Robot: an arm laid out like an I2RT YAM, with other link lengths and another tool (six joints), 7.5 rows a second.
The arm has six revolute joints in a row. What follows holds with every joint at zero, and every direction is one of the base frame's.
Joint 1 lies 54.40 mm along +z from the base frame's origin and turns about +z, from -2.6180 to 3.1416 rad.
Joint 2 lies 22.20 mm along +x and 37.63 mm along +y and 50.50 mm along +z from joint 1 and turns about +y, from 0.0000 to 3.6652 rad.
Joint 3 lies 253.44 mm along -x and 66.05 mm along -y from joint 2 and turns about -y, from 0.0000 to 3.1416 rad.
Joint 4 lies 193.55 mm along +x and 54.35 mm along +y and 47.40 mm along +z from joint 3 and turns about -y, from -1.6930 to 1.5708 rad.
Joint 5 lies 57.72 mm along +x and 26.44 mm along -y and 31.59 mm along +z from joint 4 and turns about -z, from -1.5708 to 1.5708 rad.
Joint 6 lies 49.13 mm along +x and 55.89 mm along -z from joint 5 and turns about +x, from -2.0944 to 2.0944 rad.
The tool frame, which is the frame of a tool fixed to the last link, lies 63.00 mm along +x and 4.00 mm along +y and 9.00 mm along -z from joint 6; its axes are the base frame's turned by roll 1.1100, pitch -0.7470 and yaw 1.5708 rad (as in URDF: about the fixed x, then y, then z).
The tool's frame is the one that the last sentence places.
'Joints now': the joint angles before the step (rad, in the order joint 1, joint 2, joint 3, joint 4, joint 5, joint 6). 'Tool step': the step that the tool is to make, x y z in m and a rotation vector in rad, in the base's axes. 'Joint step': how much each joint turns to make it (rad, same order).
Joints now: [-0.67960 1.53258 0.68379 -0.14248 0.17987 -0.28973]
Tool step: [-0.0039 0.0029 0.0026 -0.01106 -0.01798 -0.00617]
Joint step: [-0.00071 -0.03656 -0.02546 0.00873 0.00078 0.00614]
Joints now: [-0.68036 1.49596 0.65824 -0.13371 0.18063 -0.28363]
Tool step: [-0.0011 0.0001 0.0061 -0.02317 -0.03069 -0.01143]
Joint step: [-0.00055 -0.03768 -0.01141 0.01038 0.00523 0.00979]
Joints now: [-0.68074 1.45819 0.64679 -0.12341 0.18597 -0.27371]
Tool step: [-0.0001 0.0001 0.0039 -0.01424 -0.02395 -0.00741]
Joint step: [0.00044 -0.02327 -0.00737 0.01004 0.00155 0.00882]
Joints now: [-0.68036 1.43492 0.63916 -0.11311 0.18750 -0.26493]
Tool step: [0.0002 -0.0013 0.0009 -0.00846 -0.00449 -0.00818]
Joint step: [-0.00024 -0.00116 0.00001 0.00688 0.00786 0.00400]
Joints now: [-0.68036 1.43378 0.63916 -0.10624 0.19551 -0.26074]
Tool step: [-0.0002 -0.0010 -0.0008 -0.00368 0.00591 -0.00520]
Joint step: [0.00012 0.00610 0.00039 0.00341 0.00846 0.00010]
